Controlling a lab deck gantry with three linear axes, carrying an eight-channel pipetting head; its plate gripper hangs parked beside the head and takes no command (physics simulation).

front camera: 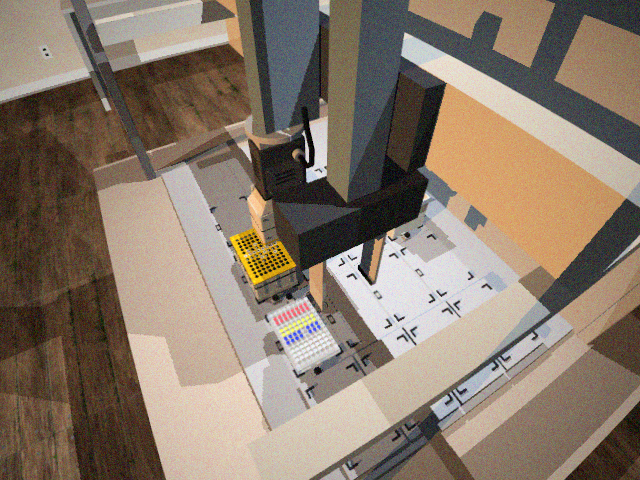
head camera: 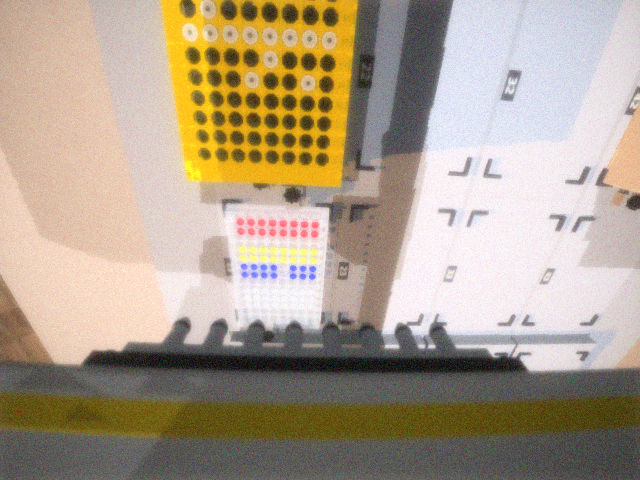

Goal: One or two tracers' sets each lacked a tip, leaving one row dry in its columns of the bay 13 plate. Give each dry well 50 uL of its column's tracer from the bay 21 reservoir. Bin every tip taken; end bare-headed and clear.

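The pipetting head (front camera: 262, 214) stands over the yellow tip rack (front camera: 258, 276) (head camera: 264, 173). Its eight dark nozzles (head camera: 293, 335) look bare in the head view; their ends are hidden in the front view. The rack shows one full row of white tips (head camera: 269, 36) and several single ones among dark empty holes. The bay 13 plate (front camera: 310, 356) (head camera: 324, 258) has red, yellow and blue wells; both blue columns share one pale, dry well position (head camera: 283, 271). The parked plate gripper (front camera: 344, 294) hangs beside the head, fingers apart, empty. The bay 21 reservoir does not show.
A black carriage block (front camera: 361, 222) and tall columns (front camera: 292, 67) rise beside the head and hide the deck behind. Part of a pale container (front camera: 413, 223) shows behind the block. An orange block (head camera: 628, 155) is cut off at the head view's right edge. A beige frame rail (front camera: 429, 356) crosses the front.
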